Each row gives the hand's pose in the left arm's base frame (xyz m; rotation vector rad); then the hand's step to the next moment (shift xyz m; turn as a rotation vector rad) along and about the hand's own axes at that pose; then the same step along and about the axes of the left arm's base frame.
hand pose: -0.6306 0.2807 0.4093 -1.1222 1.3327 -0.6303
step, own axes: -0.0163 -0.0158 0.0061 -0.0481 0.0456 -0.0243
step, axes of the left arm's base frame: 0.0063 0.0100 0.0203 -0.0429 0.0534 -0.0171
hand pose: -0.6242 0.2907 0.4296 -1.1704 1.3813 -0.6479
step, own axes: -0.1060 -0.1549 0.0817 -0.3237 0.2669 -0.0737
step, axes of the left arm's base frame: 0.1035 0.0619 0.1655 -0.1922 0.3678 -0.0962
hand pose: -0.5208 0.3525 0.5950 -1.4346 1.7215 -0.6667
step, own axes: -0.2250 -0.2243 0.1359 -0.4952 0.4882 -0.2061
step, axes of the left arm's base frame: 0.2506 0.1798 0.1558 -0.4159 0.5725 -0.1590
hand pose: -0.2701 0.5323 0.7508 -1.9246 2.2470 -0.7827
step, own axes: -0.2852 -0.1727 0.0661 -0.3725 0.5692 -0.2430
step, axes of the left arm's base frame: 0.2398 0.2337 -0.0583 -0.5284 0.4752 -0.1294
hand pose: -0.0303 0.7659 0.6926 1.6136 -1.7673 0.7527
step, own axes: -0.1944 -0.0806 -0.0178 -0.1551 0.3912 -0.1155
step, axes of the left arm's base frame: 0.0930 0.1309 -0.1372 -0.3726 0.2227 -0.0449
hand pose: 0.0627 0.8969 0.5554 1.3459 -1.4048 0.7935
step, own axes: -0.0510 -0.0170 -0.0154 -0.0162 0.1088 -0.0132
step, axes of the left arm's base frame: 0.0141 0.0278 -0.0464 -0.1046 0.0357 0.0074
